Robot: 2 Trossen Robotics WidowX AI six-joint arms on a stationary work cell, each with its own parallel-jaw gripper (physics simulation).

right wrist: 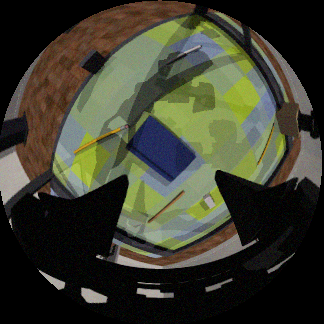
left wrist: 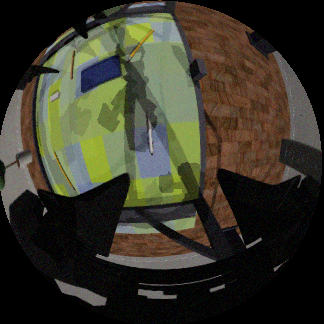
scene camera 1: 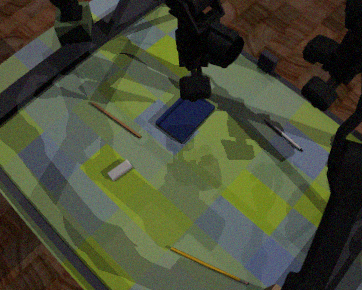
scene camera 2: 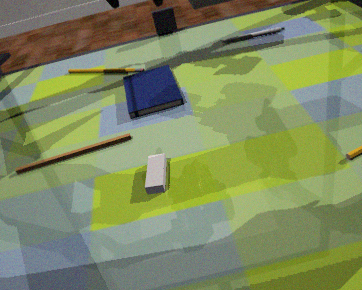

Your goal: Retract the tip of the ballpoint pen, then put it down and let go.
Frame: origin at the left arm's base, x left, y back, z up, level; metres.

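Where they show: left gripper, between the fingertips: [left wrist: 174,175]; right gripper, between the fingertips: [right wrist: 172,176] [left wrist: 71,53] [scene camera 2: 137,6]; right arm's base, origin of its link: [scene camera 1: 71,14].
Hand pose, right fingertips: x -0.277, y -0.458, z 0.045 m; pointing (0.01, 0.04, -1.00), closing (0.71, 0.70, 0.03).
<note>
After its pixels a point has its place.
The ballpoint pen [scene camera 1: 284,135] {y -0.234, x -0.398, z -0.097 m} [scene camera 2: 253,35] {y -0.238, x -0.396, z -0.100 m} [left wrist: 150,137] {y -0.220, x -0.399, z -0.096 m} [right wrist: 187,52] {y -0.235, x -0.395, z -0.098 m} is slim, with a pale grey end and a darker end, and lies flat on the patchwork table top. It lies partly on a blue patch, at the right in scene camera 1. Its tip is too small and dark to tell whether it is out or in. My left gripper [left wrist: 174,175] {y -0.199, x -0.428, z 0.096 m} is open and empty, high above the table and apart from the pen. My right gripper [right wrist: 172,176] {y -0.458, x -0.277, z 0.045 m} is open and empty, above the table near the book and well away from the pen.
A dark blue book [scene camera 1: 185,120] {y -0.459, x -0.259, z -0.092 m} [scene camera 2: 152,91] {y -0.470, x -0.254, z -0.092 m} lies mid-table. A brown stick [scene camera 1: 116,120] {y -0.600, x -0.143, z -0.099 m}, a white eraser [scene camera 1: 120,170] {y -0.488, x -0.047, z -0.092 m} [scene camera 2: 156,172] {y -0.491, x -0.041, z -0.092 m} and a yellow pencil [scene camera 1: 207,265] {y -0.182, x -0.008, z -0.097 m} lie apart. Another yellow pencil [scene camera 2: 106,70] {y -0.551, x -0.413, z -0.099 m} [right wrist: 101,139] {y -0.540, x -0.406, z -0.098 m} lies by the book. A black block [scene camera 2: 165,21] {y -0.399, x -0.544, z -0.073 m} [left wrist: 198,69] {y -0.384, x -0.546, z -0.049 m} stands at the table's edge.
</note>
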